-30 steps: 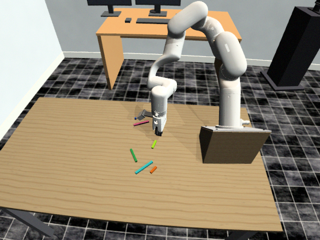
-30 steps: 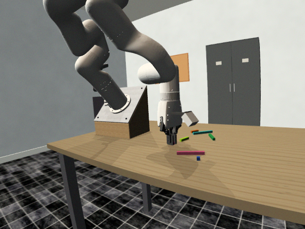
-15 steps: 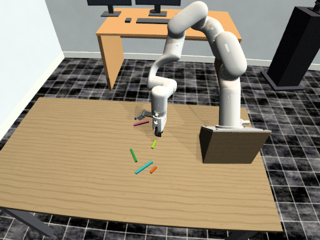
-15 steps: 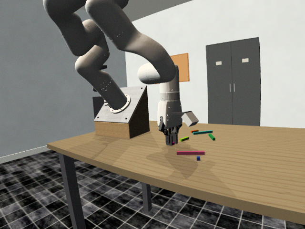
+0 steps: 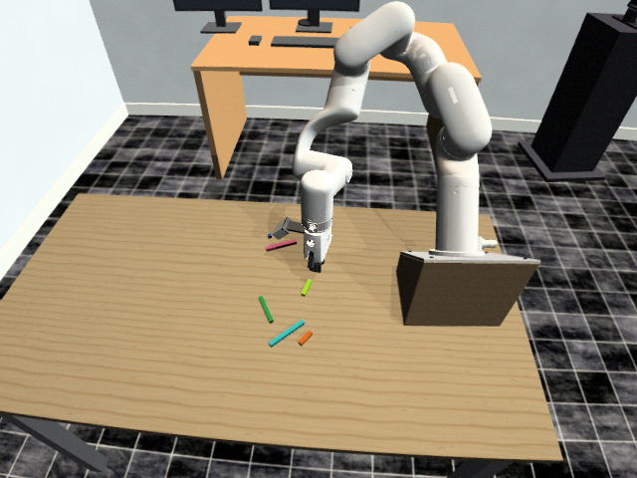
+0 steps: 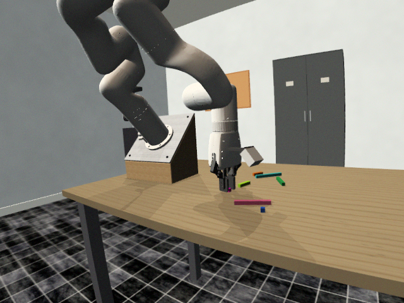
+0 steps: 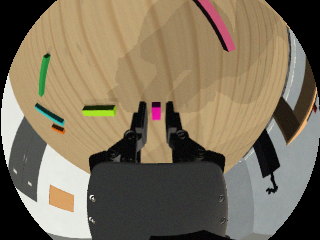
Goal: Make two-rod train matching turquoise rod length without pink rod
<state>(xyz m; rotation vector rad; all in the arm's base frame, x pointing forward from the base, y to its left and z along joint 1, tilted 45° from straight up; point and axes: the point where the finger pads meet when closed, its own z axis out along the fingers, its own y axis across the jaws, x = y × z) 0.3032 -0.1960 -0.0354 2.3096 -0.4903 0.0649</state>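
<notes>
Right now the magenta rod is 2 cm below my hand. From my hand the other things lie so: blue rod 13 cm ahead, 13 cm to the right, 2 cm below; then lime rod 3 cm ahead, 7 cm to the left, 2 cm below; then pink rod 10 cm ahead, 9 cm to the right, 2 cm below.
</notes>
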